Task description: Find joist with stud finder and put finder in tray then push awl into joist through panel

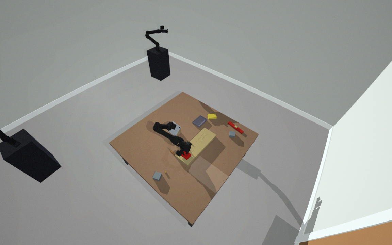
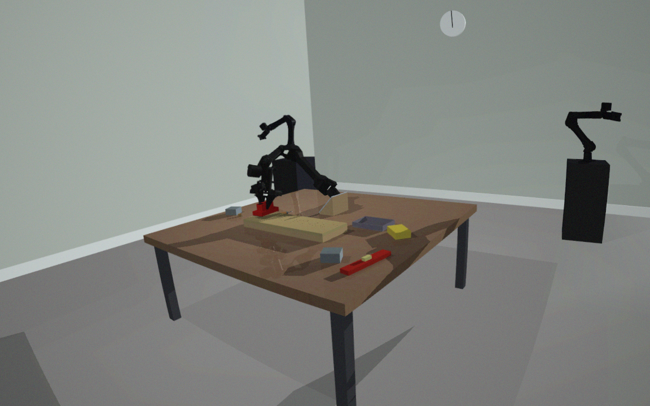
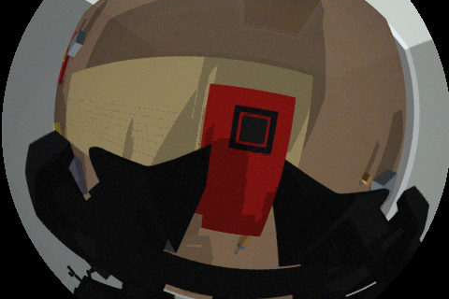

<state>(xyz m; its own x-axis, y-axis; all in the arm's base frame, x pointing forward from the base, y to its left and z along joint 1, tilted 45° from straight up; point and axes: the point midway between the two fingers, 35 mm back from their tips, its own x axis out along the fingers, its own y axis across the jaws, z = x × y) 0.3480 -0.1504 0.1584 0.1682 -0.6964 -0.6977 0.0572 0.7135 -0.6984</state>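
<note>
Right now my gripper tip is 180 mm past the grey-purple tray, 530 mm to the right of it and 70 mm above it. The rest, counted from my gripper tip: red stud finder: 10 mm ahead, 20 mm above; then tiny orange bit: 60 mm behind, 260 mm to the right, 70 mm below; then awl: 190 mm behind, 30 mm to the right, 70 mm below.
</note>
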